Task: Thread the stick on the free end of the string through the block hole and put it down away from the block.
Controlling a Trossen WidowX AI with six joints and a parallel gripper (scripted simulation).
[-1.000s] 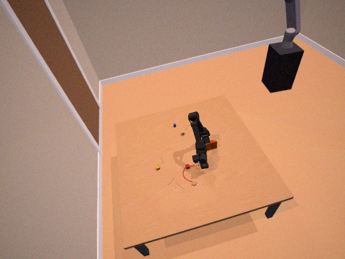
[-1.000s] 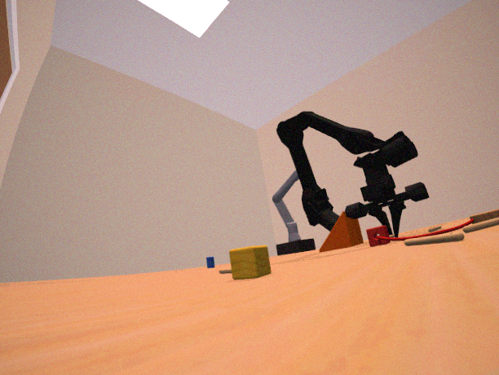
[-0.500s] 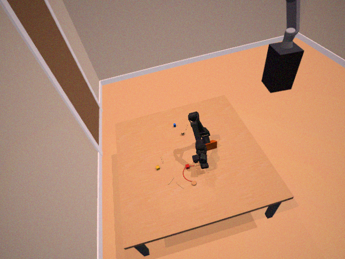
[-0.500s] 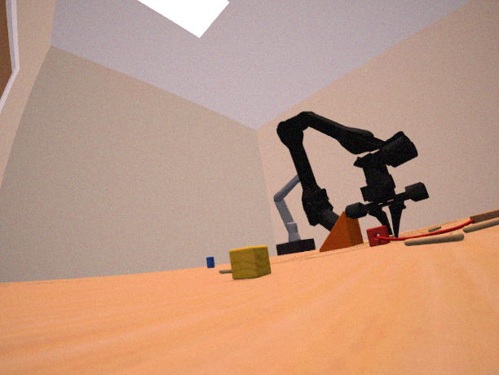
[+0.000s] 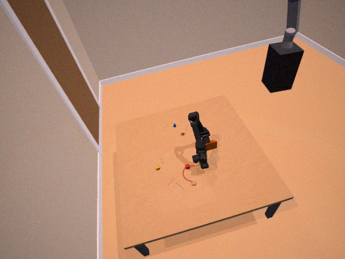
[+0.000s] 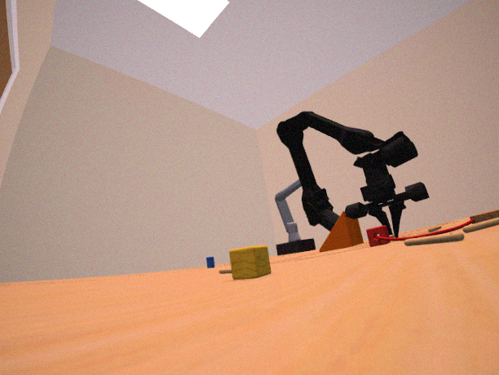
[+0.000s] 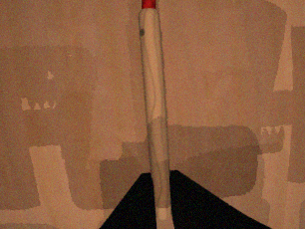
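Right now my gripper tip is 40 mm short of the thin wooden stick and 10 mm below it. From my gripper tip the other things lie so: round wooden button (100 mm ahead, 170 mm to the left, 10 mm above); yellow cube (380 mm ahead, 40 mm to the right, 10 mm above); red block (120 mm ahead, 10 mm to the left, 20 mm above).
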